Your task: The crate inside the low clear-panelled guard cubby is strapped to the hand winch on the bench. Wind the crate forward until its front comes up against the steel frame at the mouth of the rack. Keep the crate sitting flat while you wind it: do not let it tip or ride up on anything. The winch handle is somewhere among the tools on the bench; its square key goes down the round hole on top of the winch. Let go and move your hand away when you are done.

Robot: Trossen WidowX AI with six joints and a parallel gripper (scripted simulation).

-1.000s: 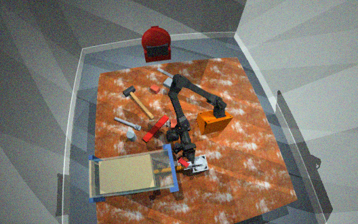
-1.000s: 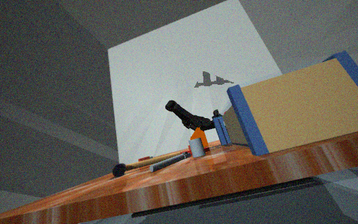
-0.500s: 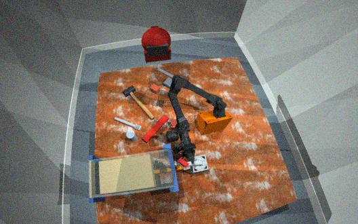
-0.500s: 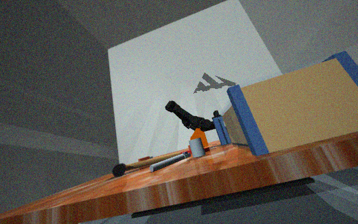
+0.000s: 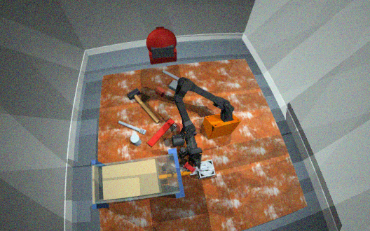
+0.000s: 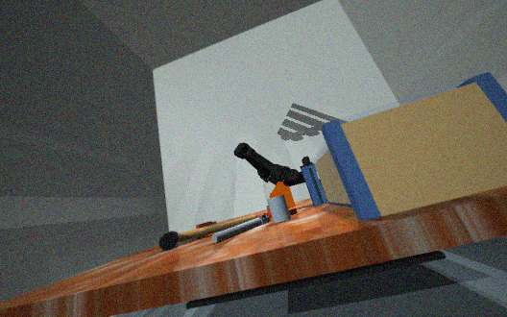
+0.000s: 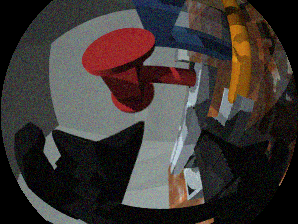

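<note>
Now: gripper tip 1 cm short of the red-knobbed winch handle, 1 cm to the left of it and 1 cm above it. Round my gripper tip: red knob (5 cm ahead, 1 cm to the right, 2 cm above); then blue steel frame (11 cm ahead, 2 cm below); then winch (6 cm behind, 1 cm to the right, 10 cm below).
</note>
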